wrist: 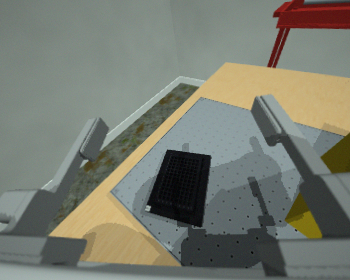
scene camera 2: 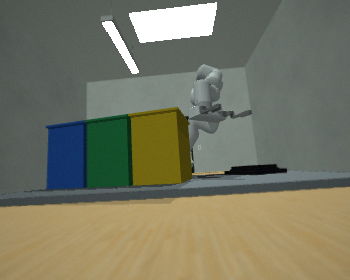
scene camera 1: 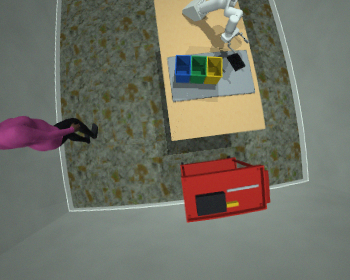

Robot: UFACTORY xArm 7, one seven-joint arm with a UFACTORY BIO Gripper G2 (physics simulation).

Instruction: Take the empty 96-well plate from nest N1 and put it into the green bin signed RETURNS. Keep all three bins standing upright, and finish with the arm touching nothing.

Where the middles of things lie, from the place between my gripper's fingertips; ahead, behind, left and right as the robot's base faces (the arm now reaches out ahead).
Right now the black 96-well plate [wrist: 178, 189] is 210 mm below my hand, 30 mm to the left of it and 10 mm ahead of it. From my hand the other things lie so: black nest [wrist: 166, 212] 220 mm below, 30 mm to the left, 10 mm ahead; then green bin [scene camera 2: 109, 144] 380 mm to the right, 140 mm below, 100 mm ahead; then yellow bin [scene camera 2: 160, 138] 250 mm to the right, 140 mm below, 120 mm ahead.
